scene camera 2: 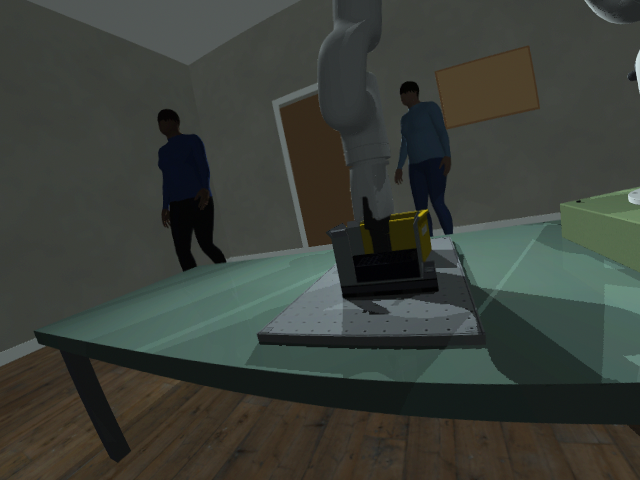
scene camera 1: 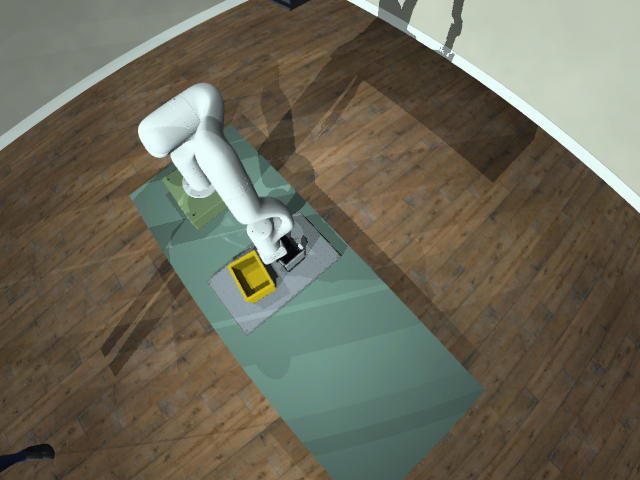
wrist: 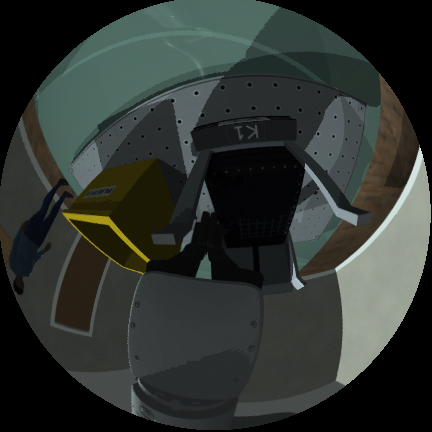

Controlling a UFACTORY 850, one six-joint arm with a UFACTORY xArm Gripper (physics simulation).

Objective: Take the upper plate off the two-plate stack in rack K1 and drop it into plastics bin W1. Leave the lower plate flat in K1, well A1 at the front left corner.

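Rack K1 [scene camera 1: 292,265] [scene camera 2: 345,258] [wrist: 212,139] stands on the perforated board, with grey corner posts around it. Black plates [scene camera 2: 387,267] [wrist: 255,192] lie in it; the upper and lower plate cannot be told apart in the dark. The yellow plastics bin W1 [scene camera 1: 263,294] [scene camera 2: 408,233] [wrist: 137,187] stands beside the rack, its top open. My gripper [wrist: 210,219] is shut and empty. In the wrist view its black fingertips point toward the gap between a rack post and the plates' near left corner. In scene camera 1 the arm mostly hides the fingers.
The grey perforated board [scene camera 1: 320,258] [scene camera 2: 372,324] [wrist: 262,95] lies on the green table [scene camera 1: 361,361] [scene camera 2: 206,310]. The rack's flared posts rise close to my fingers. The arm's base stands on a green block [scene camera 1: 206,214] [scene camera 2: 594,227]. Two people [scene camera 2: 183,165] [scene camera 2: 424,134] stand beyond the table.
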